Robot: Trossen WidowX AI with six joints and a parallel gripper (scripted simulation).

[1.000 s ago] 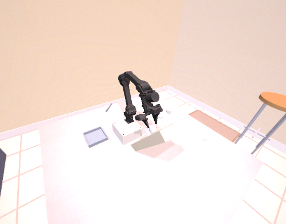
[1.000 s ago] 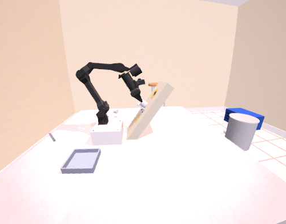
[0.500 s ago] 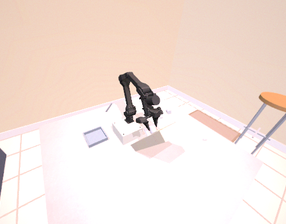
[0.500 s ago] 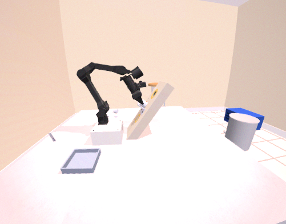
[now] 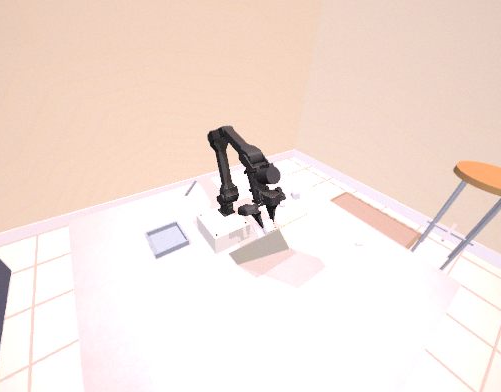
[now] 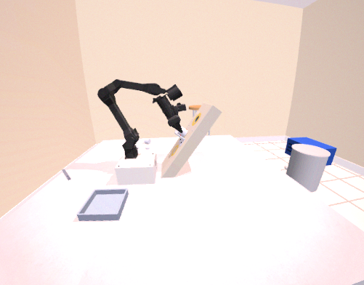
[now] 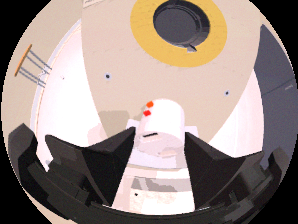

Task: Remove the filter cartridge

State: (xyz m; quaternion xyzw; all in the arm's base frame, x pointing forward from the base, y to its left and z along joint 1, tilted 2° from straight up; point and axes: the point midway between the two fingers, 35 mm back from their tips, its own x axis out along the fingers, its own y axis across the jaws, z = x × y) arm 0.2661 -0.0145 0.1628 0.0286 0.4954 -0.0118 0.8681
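Right now the grey tray is 350 mm behind my gripper tip, 270 mm to the right of it and 210 mm below it. Round my gripper tip: round filter cartridge: right at my gripper tip.
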